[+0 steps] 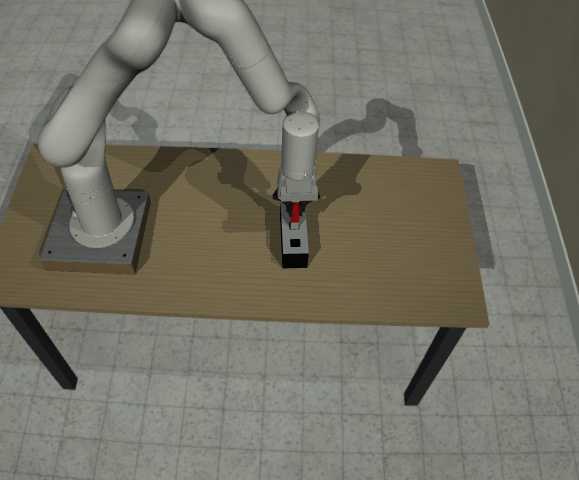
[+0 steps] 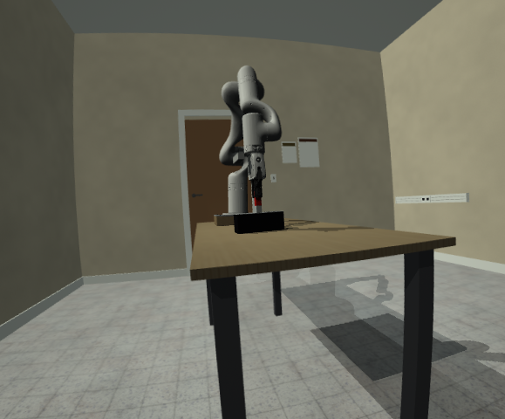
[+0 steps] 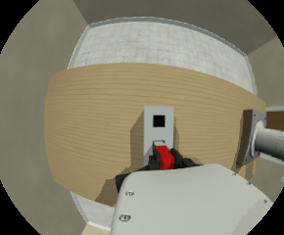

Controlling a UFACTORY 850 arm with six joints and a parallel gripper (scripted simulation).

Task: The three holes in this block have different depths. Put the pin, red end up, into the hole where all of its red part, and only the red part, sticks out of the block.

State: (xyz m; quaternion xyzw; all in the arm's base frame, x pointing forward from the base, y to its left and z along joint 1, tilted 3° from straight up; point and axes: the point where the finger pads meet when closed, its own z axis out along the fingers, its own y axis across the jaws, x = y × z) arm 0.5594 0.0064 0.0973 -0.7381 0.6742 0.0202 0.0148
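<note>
Right now the black block is 120 mm below my hand. From my hand the other things lie so: pin: 20 mm below.
</note>
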